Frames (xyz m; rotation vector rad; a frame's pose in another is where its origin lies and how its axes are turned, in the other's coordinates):
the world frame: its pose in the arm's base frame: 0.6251 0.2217 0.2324 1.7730 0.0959 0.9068
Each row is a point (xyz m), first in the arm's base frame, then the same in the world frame.
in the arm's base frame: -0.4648 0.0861 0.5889
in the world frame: -0.6450 0.7416 -0.6061
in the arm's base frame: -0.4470 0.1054 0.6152
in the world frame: -0.6095 0.7496 -0.6133
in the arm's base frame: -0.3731 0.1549 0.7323
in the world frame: -0.4722 0.8018 -0.6205
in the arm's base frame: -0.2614 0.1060 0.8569
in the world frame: -0.3510 0.8870 -0.5285
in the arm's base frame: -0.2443 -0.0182 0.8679
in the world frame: -0.3922 0.9408 -0.4224
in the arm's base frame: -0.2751 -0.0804 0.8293
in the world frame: -0.4638 0.9445 -0.3882
